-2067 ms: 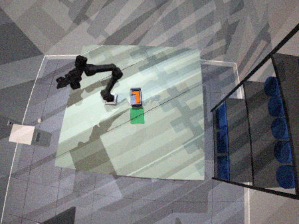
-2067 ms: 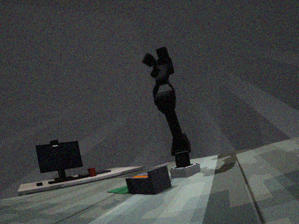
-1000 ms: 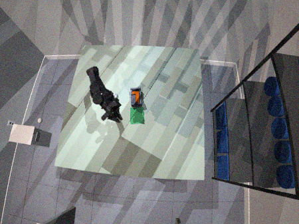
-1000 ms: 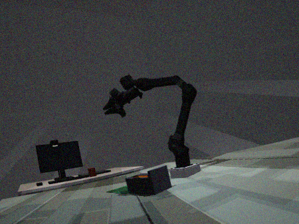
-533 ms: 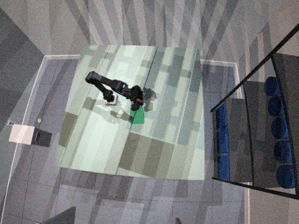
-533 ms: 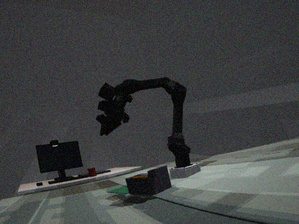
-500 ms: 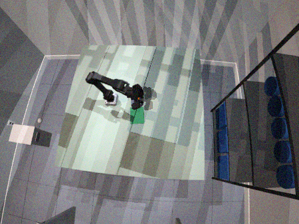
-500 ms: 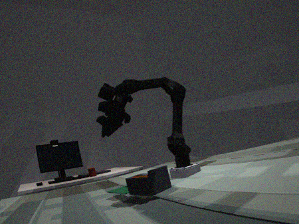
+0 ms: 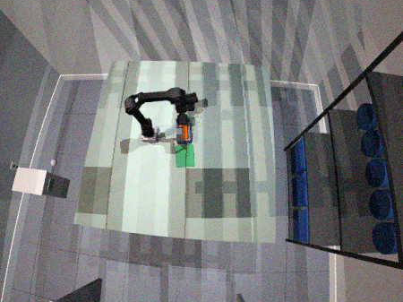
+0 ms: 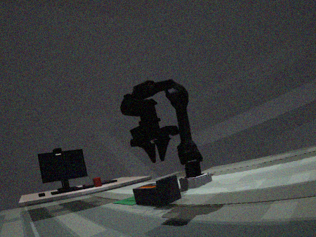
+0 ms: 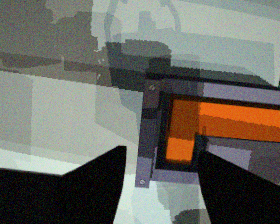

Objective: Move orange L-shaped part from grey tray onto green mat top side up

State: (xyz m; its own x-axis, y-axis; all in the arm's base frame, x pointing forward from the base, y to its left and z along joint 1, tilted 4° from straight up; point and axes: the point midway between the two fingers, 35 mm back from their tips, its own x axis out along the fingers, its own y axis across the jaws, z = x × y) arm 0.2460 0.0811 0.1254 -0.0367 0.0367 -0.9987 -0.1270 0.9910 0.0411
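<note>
The orange L-shaped part lies 100 mm below my gripper tip, 50 mm to the right of it and 10 mm behind it. Also, from my gripper tip: green mat: 220 mm to the right, 160 mm below, 10 mm ahead.
</note>
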